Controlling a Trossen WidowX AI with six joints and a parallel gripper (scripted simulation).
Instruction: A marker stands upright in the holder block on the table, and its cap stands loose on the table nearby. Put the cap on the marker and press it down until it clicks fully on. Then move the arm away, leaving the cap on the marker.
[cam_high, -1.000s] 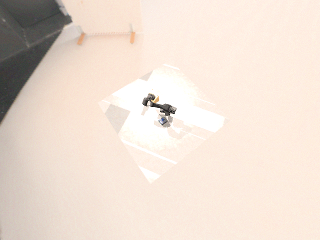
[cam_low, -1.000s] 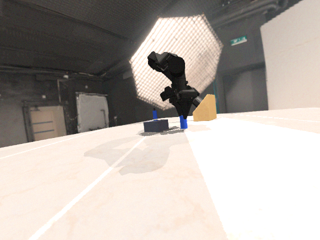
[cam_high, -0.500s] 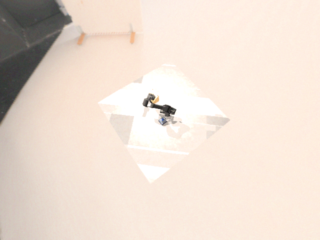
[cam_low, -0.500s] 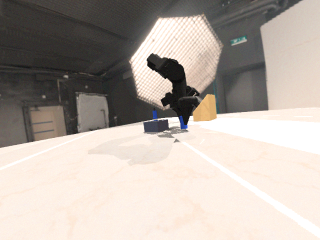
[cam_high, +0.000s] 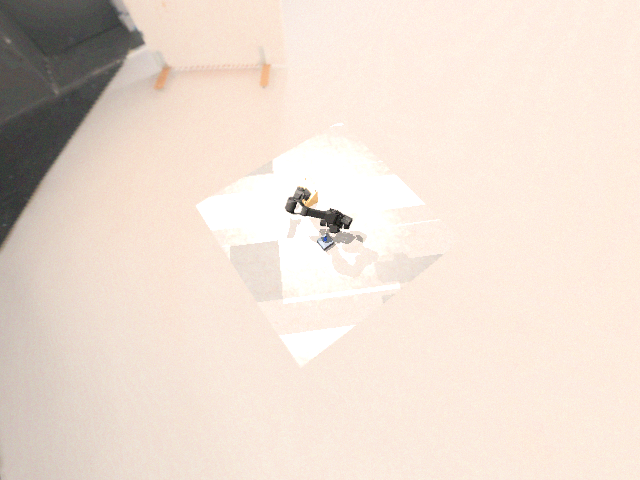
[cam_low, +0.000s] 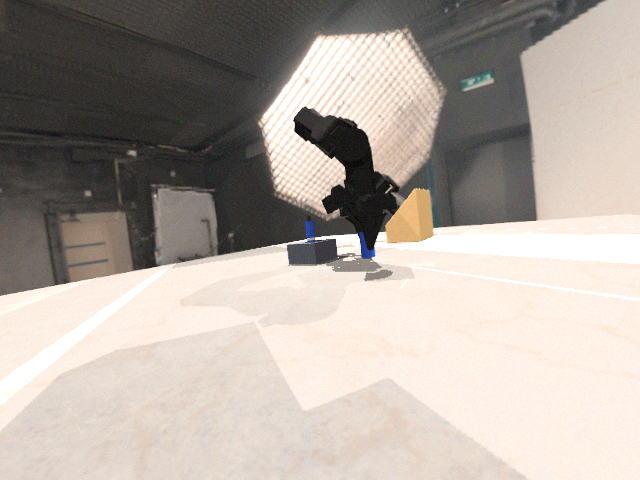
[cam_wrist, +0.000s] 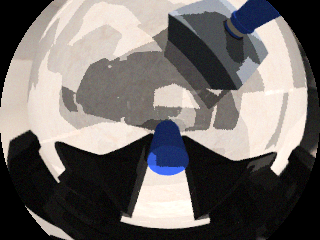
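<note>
My gripper tip is 11 cm to the left of the dark grey holder block, 4 cm short of it and 1 cm below it. From my gripper tip the other things lie so: blue cap: 1 cm above.
</note>
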